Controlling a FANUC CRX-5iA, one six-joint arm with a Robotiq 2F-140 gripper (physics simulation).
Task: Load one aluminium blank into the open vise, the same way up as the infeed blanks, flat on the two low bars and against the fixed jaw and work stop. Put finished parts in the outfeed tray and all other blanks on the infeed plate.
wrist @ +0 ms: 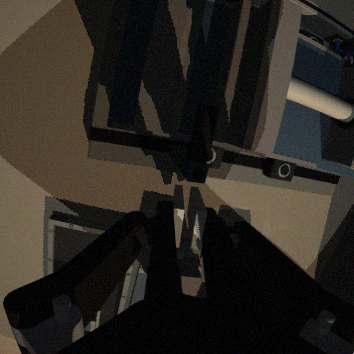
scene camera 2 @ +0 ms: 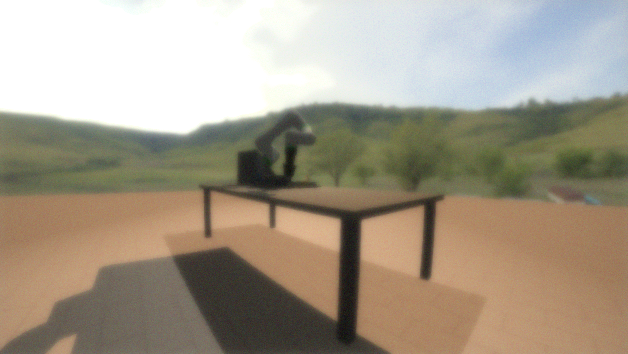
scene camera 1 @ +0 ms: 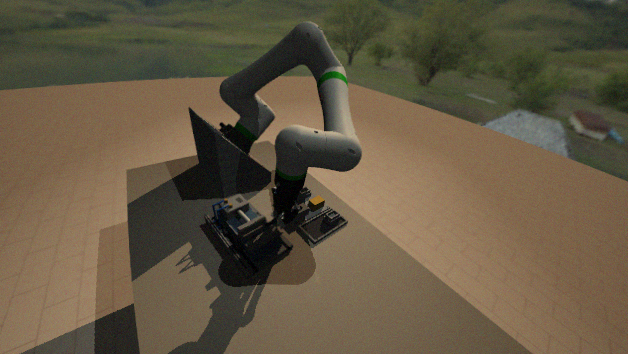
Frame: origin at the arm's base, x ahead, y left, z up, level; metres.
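Where they show: gripper, fingertip midpoint: [wrist: 184, 199] [scene camera 1: 282, 225]; arm's base, link origin: [scene camera 1: 236, 144].
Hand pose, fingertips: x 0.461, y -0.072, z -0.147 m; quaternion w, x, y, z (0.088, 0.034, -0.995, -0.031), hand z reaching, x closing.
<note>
Things, the pixels of their top centre, and the offset from my fingertips. "spot": a spot on its surface instead. Level surfaces: height alone.
- vise, top centre: [wrist: 320, 82] [scene camera 1: 245, 216] [scene camera 2: 271, 174] dy -0.123, dx -0.051, dz +0.084 m
- orange-topped block, top centre: [scene camera 1: 316, 200] dy +0.195, dx +0.000, dz +0.029 m
- outfeed tray, surface spot: [wrist: 50, 247] spot: dy +0.080, dx +0.138, dz -0.003 m
- small grey part, top centre: [wrist: 80, 331] [scene camera 1: 332, 213] dy +0.186, dx +0.100, dz +0.026 m
- pale rod, top centre: [wrist: 323, 98] [scene camera 1: 244, 215] dy -0.118, dx -0.070, dz +0.071 m
- table, surface height: dz -0.015 m
The vise [scene camera 1: 239, 202] [wrist: 275, 107] stands beside my gripper. Its opening lies in deep shadow, so I cannot tell what is on the low bars. My gripper [scene camera 1: 281, 218] [wrist: 184, 199] points down between the vise and the infeed plate. Its fingers are nearly together, and I make out no blank between them. It hides most of the infeed plate. An orange-topped block [scene camera 1: 316, 202] stands behind it in scene camera 1. The outfeed tray [scene camera 1: 313, 242] [wrist: 50, 247] has a light rim and holds a small grey part [scene camera 1: 332, 216]. In scene camera 2 the small objects are blurred.
A tall dark panel [scene camera 1: 215, 150] stands between the robot's base and the vise. Blue hoses [scene camera 1: 216, 207] rise at the vise's far end. A pale rod [wrist: 320, 100] runs behind the near jaw. The table [scene camera 1: 375, 300] [scene camera 2: 345, 197] carries all of it.
</note>
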